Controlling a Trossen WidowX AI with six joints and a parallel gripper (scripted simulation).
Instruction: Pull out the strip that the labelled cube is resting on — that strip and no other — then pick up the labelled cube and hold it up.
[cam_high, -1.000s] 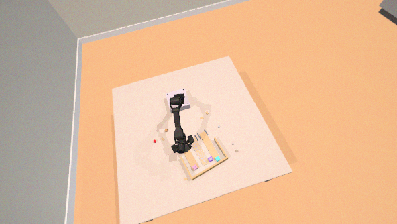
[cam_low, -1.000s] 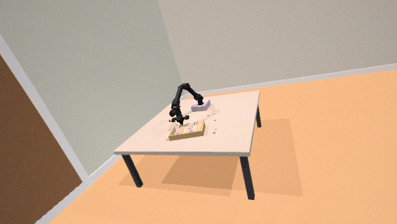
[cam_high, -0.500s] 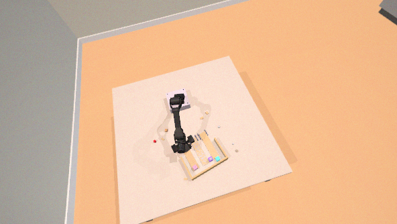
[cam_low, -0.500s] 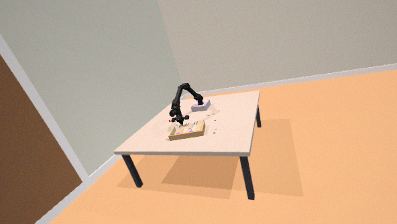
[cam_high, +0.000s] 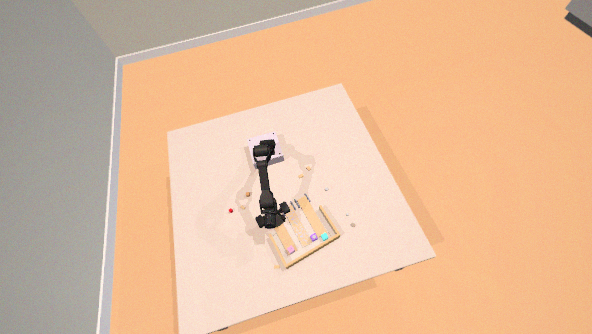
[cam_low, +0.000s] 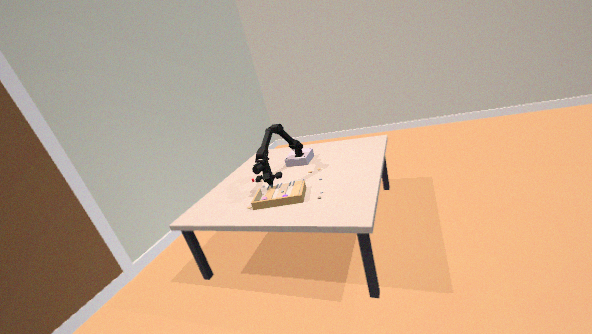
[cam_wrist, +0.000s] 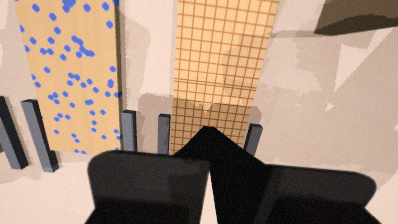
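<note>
Now: gripper tip 90 mm short of the gridded strip and 30 mm to the right of it. From my gripper tip the other things lie so: red bit (100 mm behind, 250 mm to the right, 10 mm above).
</note>
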